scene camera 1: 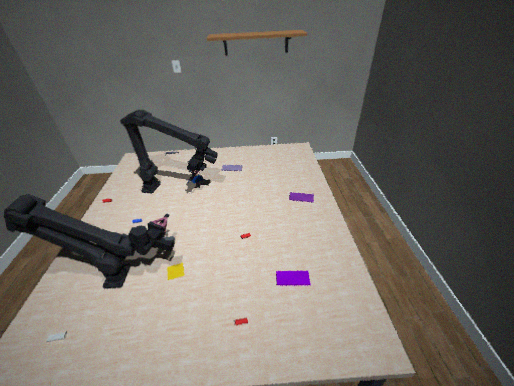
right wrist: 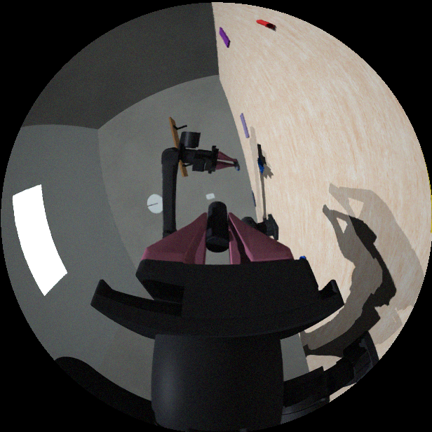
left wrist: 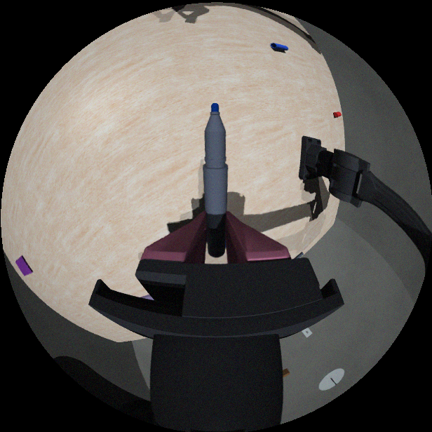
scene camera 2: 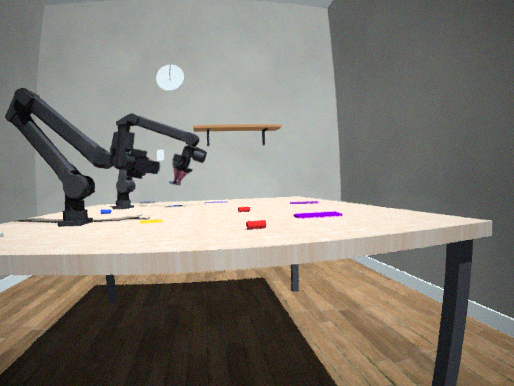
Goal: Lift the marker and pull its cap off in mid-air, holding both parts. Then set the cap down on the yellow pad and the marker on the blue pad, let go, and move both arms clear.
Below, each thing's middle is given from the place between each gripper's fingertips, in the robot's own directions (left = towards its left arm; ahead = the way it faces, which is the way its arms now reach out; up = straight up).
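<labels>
There's a dark cap (right wrist: 217, 240) here, and my left hand is 8 cm past it, 46 cm to the left of it and 7 cm below it.
As for my right hand, the dark cap is 1 cm behind it.
</labels>
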